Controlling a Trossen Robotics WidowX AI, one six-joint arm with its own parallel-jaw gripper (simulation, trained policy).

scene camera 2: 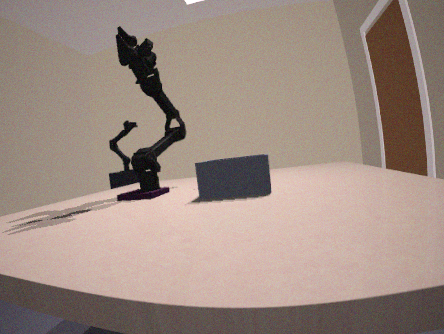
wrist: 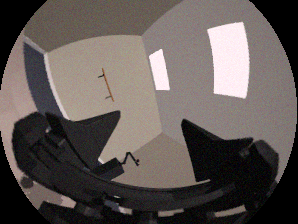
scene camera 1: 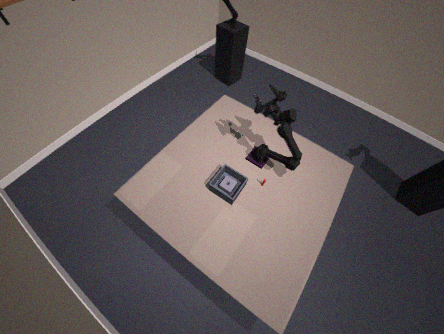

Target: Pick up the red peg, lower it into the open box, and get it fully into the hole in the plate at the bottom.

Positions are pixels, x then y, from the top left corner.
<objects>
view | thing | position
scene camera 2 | gripper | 117, 30
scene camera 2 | grey-blue box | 249, 175
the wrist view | gripper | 151, 118
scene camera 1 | grey-blue box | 241, 180
</objects>
